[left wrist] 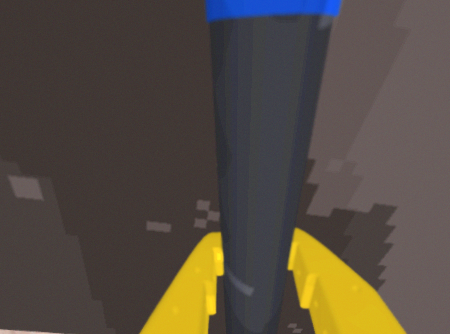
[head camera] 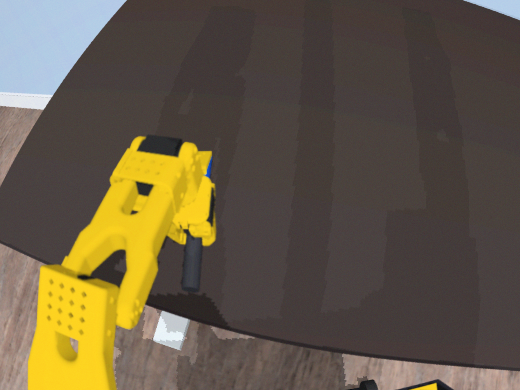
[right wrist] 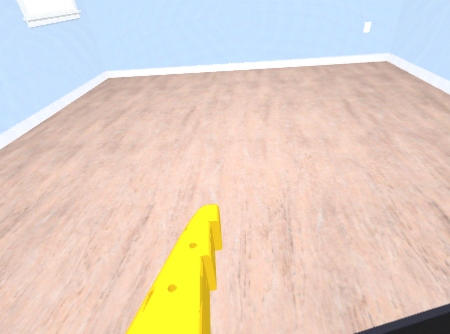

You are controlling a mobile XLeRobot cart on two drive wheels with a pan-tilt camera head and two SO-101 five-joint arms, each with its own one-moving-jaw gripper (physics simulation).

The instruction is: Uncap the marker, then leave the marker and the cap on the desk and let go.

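Places are measured from the left arm's base along level axes (x ahead, y left, z up), in centimetres.
Where they show: left end effector, tool point: (left wrist: 223, 247) (head camera: 186, 240); right end effector, tool point: (right wrist: 220, 220).
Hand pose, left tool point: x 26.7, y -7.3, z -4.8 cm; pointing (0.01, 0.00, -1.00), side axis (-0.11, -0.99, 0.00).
Observation:
After its pixels a point has its place.
The marker has a long dark barrel (head camera: 192, 265) @(x 23.2, y -8.1, z -3.6 cm) (left wrist: 265, 125) and a blue part (head camera: 209, 166) @(x 35.5, y -10.1, z -4.2 cm) (left wrist: 274, 8) at its far end. The barrel points toward the near desk edge in the head view. My left gripper (head camera: 193, 235) (left wrist: 257, 250) @(x 26.7, y -7.3, z -4.8 cm) is shut on the dark barrel, with one yellow jaw pressed on each side. The left arm hides the marker's middle in the head view. The blue part adjoins the barrel; its far end is cut off in the left wrist view. My right gripper (right wrist: 214, 215) is fully open, with one notched jaw showing over the floor.
The dark desk (head camera: 350, 175) @(x 33.7, y -26.3, z -5.5 cm) has a curved near edge, close to the barrel's end. A pale block (head camera: 171, 330) shows below that edge. In the right wrist view, wood floor (right wrist: 300, 175) @(x -130.2, y 36.9, z -77.5 cm) runs to blue walls (right wrist: 225, 35) @(x -379.1, y 56.1, z -34.6 cm), and a black edge (right wrist: 425, 320) shows at bottom right.

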